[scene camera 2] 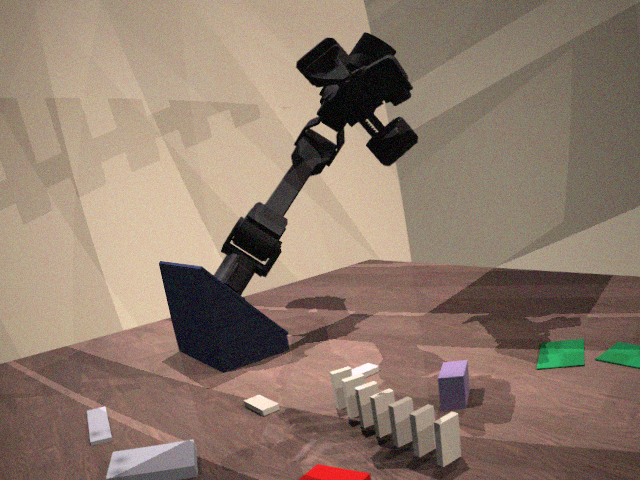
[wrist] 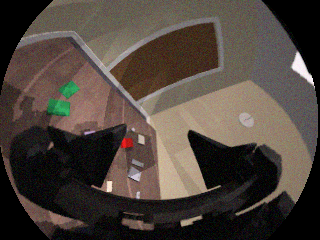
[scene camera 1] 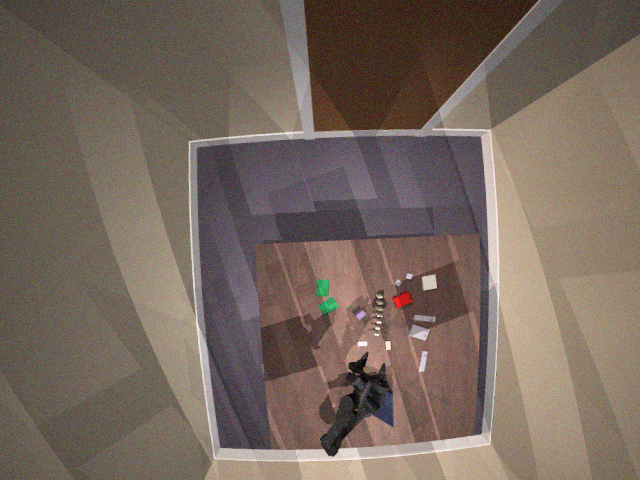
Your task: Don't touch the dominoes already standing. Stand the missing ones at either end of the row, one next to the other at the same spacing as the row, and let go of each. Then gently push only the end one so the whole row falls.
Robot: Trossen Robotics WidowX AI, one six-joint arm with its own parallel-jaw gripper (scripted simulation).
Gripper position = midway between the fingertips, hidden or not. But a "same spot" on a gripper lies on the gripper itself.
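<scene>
My gripper: visible in scene camera 1, in scene camera 2 and in the wrist view (158, 130). On the gripper, (scene camera 1: 381, 379) and (scene camera 2: 328, 72) are the same spot.
</scene>
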